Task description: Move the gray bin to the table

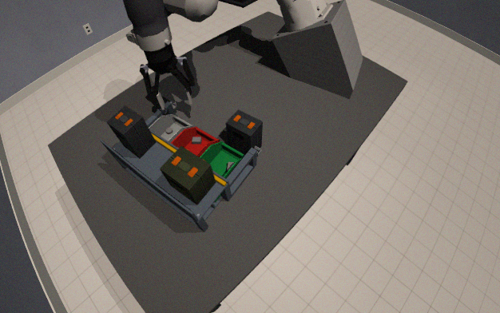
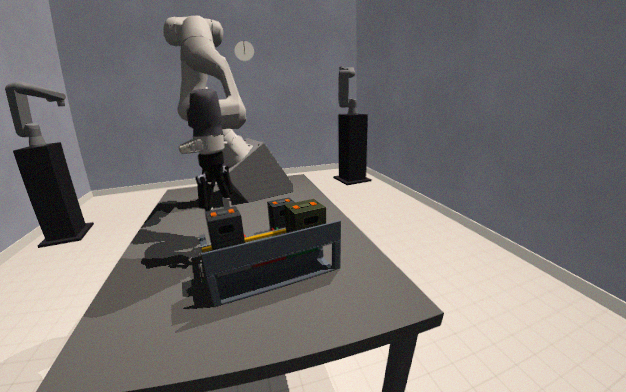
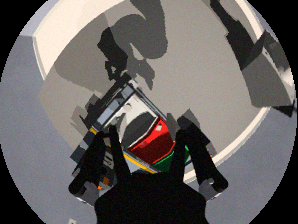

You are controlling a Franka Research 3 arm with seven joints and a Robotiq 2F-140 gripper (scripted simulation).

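My gripper is now 110 mm above the gray open bin and 80 mm short of it. The rest, counted from my hand: red bin: 120 mm to the left, 110 mm below, 70 mm ahead; then green bin: 230 mm to the left, 110 mm below, 70 mm ahead; then yellow rail: 130 mm ahead, 120 mm to the left, 40 mm below.
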